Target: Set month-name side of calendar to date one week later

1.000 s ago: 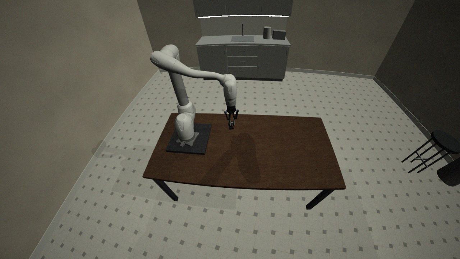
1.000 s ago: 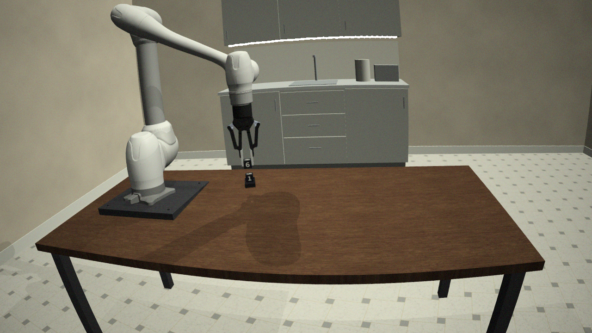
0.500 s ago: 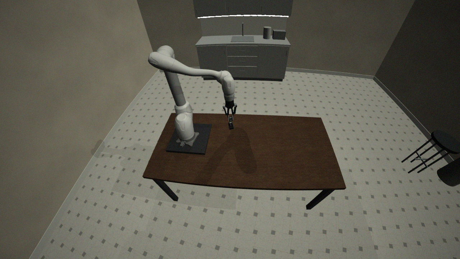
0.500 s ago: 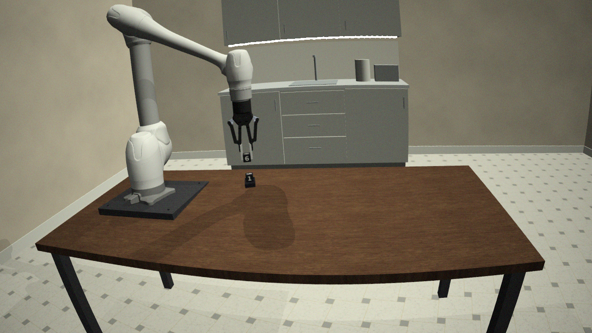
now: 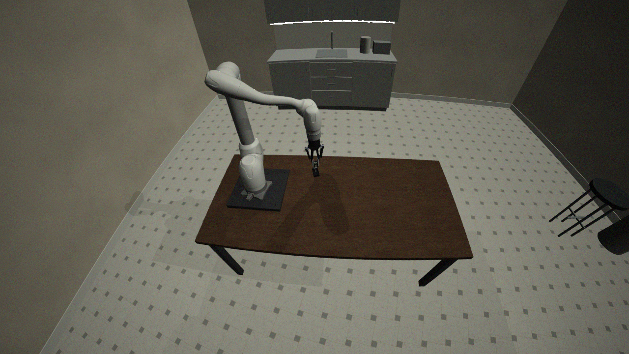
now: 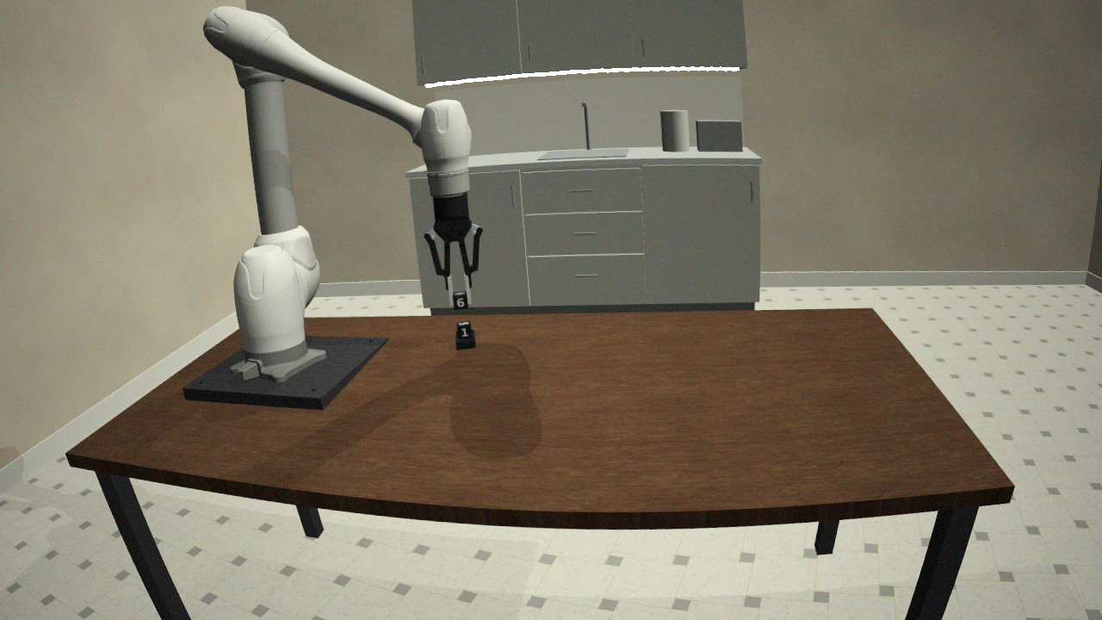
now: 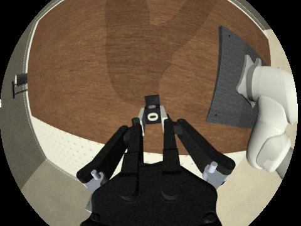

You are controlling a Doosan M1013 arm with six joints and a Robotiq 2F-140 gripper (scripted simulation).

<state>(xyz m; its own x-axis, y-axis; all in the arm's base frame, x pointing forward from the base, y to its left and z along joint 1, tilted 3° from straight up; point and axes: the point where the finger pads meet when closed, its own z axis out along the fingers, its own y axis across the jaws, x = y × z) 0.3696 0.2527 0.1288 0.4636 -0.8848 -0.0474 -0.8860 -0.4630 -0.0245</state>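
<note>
Right now my hand is 13 cm above the dark tray, 2 cm to the right of it and 1 cm past it.
</note>
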